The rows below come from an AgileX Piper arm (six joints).
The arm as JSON. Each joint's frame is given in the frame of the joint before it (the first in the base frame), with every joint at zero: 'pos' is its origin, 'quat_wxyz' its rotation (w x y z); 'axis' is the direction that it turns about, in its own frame. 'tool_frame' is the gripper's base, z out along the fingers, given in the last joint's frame.
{
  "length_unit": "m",
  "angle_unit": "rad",
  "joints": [
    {
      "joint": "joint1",
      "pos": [
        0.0,
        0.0,
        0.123
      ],
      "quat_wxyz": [
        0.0,
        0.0,
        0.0,
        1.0
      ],
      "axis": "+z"
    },
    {
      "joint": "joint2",
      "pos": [
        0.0,
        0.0,
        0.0
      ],
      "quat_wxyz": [
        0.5,
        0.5,
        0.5,
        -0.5
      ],
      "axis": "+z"
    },
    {
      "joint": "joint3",
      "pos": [
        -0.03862,
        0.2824,
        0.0
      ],
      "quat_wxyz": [
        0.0,
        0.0,
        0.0,
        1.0
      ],
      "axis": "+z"
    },
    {
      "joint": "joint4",
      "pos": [
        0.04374,
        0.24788,
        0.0
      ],
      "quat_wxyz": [
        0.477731,
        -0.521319,
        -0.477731,
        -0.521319
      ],
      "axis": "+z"
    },
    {
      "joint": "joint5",
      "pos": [
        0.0,
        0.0,
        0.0
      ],
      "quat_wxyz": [
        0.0,
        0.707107,
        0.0,
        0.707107
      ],
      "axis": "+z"
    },
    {
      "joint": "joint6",
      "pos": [
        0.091,
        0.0,
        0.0
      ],
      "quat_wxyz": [
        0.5,
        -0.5,
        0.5,
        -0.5
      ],
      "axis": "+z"
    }
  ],
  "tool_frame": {
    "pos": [
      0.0,
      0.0,
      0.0
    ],
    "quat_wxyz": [
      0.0,
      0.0,
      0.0,
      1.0
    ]
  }
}
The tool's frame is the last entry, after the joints.
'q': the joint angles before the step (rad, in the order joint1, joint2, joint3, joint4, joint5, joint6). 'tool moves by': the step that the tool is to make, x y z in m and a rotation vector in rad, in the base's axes. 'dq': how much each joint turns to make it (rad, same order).
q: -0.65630, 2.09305, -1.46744, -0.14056, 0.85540, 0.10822
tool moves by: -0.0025, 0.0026, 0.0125, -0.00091, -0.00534, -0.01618
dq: 0.00145, -0.03129, 0.00017, 0.00237, 0.02802, 0.01337
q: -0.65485, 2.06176, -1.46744, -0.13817, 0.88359, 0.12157
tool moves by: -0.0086, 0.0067, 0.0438, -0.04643, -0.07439, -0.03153
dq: -0.00008, -0.11539, 0.01150, 0.00373, 0.01978, 0.02827
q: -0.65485, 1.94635, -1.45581, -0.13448, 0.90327, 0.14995
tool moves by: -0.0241, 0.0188, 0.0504, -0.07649, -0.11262, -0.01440
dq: -0.00004, -0.18743, 0.08536, 0.00002, -0.03211, 0.01957
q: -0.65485, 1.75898, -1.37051, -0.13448, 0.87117, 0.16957
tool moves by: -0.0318, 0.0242, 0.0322, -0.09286, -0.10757, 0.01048
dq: 0.00017, -0.19498, 0.13920, -0.01479, -0.08632, 0.00614
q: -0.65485, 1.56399, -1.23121, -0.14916, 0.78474, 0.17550
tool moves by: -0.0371, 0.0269, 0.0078, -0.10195, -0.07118, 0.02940
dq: 0.00002, -0.19275, 0.19474, -0.04537, -0.12207, 0.00236
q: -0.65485, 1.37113, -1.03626, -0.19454, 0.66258, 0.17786
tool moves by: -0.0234, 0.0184, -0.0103, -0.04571, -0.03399, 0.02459
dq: -0.00006, -0.11329, 0.15277, -0.02148, -0.09630, -0.00007
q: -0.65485, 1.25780, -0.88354, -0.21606, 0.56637, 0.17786
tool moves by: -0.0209, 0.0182, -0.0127, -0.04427, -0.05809, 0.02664
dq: 0.00011, -0.10973, 0.15081, -0.00808, -0.11690, 0.00032
